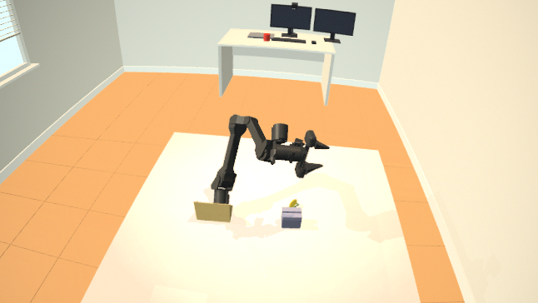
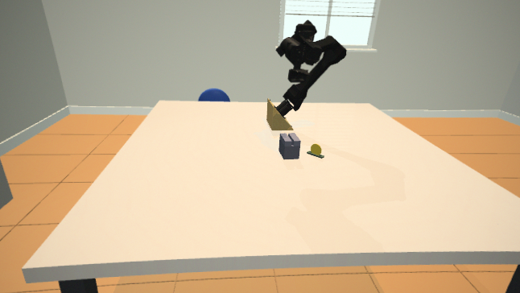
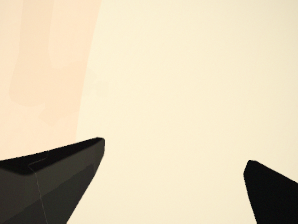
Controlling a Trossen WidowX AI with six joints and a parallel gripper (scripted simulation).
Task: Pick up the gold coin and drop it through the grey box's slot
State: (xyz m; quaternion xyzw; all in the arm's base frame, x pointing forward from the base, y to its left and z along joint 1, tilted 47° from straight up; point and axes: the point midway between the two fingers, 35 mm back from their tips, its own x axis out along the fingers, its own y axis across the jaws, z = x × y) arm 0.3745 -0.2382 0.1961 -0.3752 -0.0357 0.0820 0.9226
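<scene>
My gripper tip is 9 cm past the gold coin, 9 cm to the right of it and 34 cm above it.
</scene>
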